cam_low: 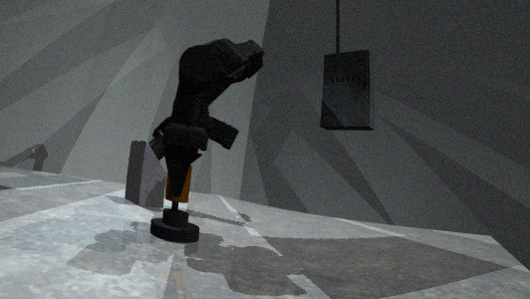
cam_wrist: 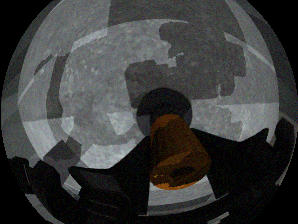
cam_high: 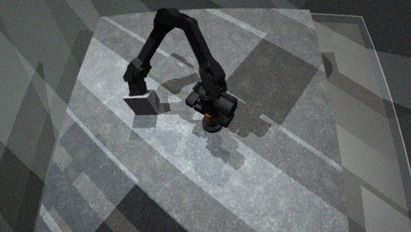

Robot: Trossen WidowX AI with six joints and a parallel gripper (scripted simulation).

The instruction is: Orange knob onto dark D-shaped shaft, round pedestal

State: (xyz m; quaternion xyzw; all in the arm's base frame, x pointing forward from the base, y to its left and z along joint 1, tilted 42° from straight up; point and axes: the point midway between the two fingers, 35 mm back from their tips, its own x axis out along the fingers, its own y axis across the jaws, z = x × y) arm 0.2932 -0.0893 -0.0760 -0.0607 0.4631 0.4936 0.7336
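The knob lies 20 mm above my gripper tip. Round my gripper tip: dark pedestal 40 mm below.
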